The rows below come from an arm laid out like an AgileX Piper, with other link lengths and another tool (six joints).
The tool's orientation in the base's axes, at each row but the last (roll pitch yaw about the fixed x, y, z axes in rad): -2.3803, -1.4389, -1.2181; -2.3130, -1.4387, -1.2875; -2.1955, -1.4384, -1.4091; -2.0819, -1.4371, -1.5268; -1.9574, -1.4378, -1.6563; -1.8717, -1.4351, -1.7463; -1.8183, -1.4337, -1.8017; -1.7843, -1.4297, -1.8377; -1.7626, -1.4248, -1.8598; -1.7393, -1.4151, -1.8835; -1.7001, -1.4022, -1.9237; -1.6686, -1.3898, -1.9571; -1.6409, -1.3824, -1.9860
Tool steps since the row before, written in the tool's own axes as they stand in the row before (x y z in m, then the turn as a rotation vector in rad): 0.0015, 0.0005, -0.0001, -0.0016, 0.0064, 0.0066; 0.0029, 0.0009, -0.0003, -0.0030, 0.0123, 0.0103; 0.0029, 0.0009, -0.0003, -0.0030, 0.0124, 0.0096; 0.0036, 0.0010, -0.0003, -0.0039, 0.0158, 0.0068; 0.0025, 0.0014, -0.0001, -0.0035, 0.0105, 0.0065; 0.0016, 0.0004, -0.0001, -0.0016, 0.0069, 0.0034; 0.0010, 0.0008, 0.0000, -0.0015, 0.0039, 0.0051; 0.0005, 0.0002, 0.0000, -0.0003, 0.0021, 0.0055; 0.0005, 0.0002, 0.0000, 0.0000, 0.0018, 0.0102; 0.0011, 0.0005, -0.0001, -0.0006, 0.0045, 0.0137; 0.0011, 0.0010, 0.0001, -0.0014, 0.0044, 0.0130; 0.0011, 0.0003, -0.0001, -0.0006, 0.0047, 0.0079; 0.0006, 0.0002, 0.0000, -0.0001, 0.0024, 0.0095
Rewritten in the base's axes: -0.0002, -0.0006, 0.0015, 0.0030, -0.0084, -0.0028; -0.0006, -0.0010, 0.0028, 0.0036, -0.0151, -0.0051; -0.0006, -0.0010, 0.0028, 0.0030, -0.0149, -0.0050; -0.0007, -0.0012, 0.0035, -0.0011, -0.0165, -0.0061; -0.0008, -0.0015, 0.0023, 0.0011, -0.0117, -0.0051; -0.0003, -0.0005, 0.0015, -0.0001, -0.0074, -0.0026; -0.0004, -0.0008, 0.0009, 0.0028, -0.0056, -0.0022; -0.0001, -0.0002, 0.0005, 0.0039, -0.0043, -0.0007; -0.0001, -0.0002, 0.0005, 0.0082, -0.0063, -0.0005; -0.0004, -0.0006, 0.0010, 0.0101, -0.0102, -0.0016; -0.0004, -0.0011, 0.0009, 0.0096, -0.0096, -0.0024; -0.0003, -0.0004, 0.0010, 0.0049, -0.0077, -0.0016; -0.0001, -0.0003, 0.0006, 0.0073, -0.0065, -0.0007
